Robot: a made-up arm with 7 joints.
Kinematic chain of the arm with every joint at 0, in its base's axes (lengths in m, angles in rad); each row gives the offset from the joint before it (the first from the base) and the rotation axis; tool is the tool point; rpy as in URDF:
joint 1: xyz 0.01 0 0.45 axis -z
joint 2: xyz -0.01 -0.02 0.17 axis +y
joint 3: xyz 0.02 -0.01 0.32 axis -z
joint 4: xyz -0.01 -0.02 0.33 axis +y
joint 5: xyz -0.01 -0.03 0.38 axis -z
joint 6: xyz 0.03 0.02 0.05 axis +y
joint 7: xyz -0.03 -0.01 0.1 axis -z
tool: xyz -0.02 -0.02 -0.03 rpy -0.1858 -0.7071 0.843
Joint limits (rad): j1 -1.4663..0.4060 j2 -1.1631..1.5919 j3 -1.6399..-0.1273 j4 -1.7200..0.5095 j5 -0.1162..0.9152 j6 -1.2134..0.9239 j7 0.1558..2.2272
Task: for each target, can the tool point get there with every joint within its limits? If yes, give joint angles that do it. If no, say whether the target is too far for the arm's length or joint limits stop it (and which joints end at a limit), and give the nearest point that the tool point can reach.
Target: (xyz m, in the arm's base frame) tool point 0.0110 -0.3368 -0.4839
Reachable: no: joint limits stop it (at a limit: joint 2, joint 3, joint 4, joint 5) | nearest point 0.0121 -0.7047 0.3998 | short by 0.957 m
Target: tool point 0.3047 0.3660 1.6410
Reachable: yes | joints -1.1066 0.4982 -0.4789 -0.1408 0.8055 -0.2814 0.4548
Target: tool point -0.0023 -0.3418 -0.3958
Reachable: no: joint limits stop it (at a limit: joint 2, joint 3, joint 4, joint 5) | nearest point -0.0153 -0.7017 0.4009 | short by 0.874 m
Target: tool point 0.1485 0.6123 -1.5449
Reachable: no: too far | nearest point 0.2390 1.0125 0.2810 | short by 1.871 m
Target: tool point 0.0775 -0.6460 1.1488
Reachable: yes | joints -1.0624 -0.3682 -0.8326 -1.4255 0.4378 -0.7296 2.0483
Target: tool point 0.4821 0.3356 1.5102
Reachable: yes | joints -1.2241 0.5940 -1.2091 -0.6748 0.7824 -0.3987 1.6118
